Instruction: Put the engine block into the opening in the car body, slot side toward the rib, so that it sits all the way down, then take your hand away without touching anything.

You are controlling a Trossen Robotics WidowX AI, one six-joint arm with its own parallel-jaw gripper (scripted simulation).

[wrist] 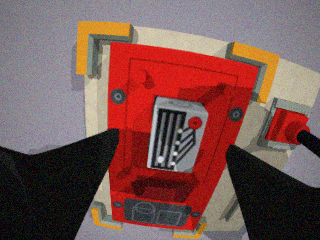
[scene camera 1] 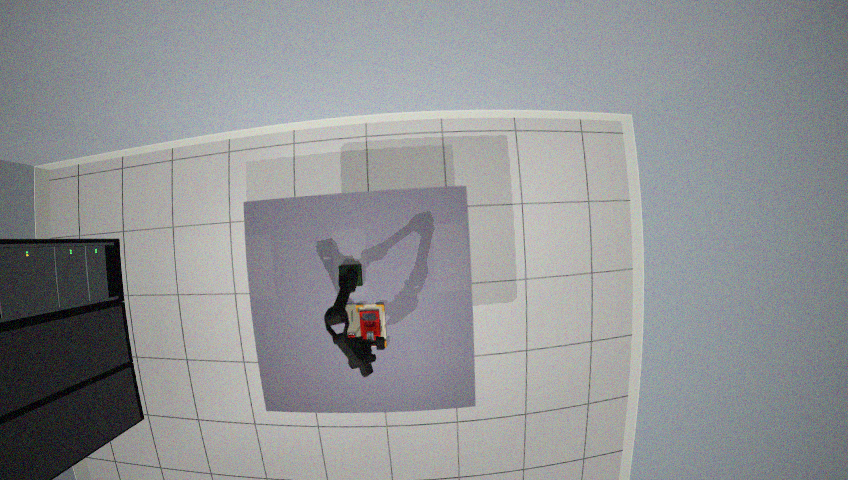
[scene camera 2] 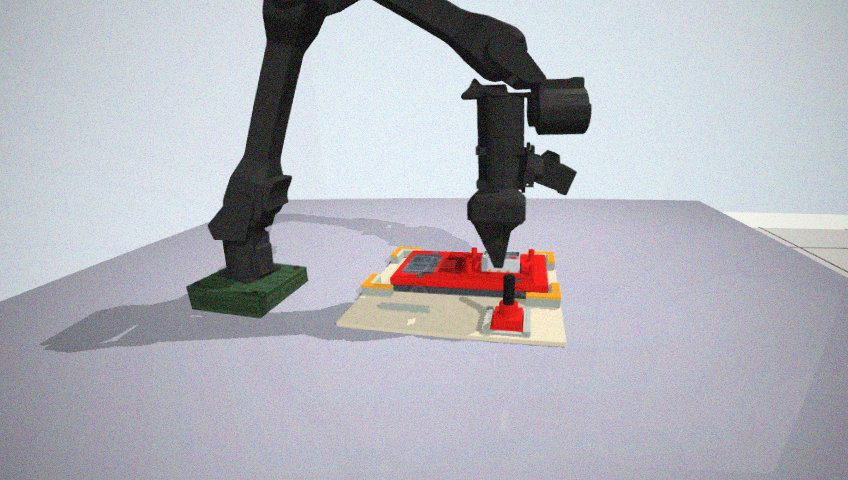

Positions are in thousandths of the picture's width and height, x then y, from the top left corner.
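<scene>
I see my gripper (scene camera 2: 590, 534), and in the wrist view there is my gripper (wrist: 545, 598) again; the gripper is open and holds nothing. There is a red car body (scene camera 2: 511, 568), and the wrist view also gives me the red car body (wrist: 433, 306). I see an engine block (wrist: 558, 527) as well.
</scene>
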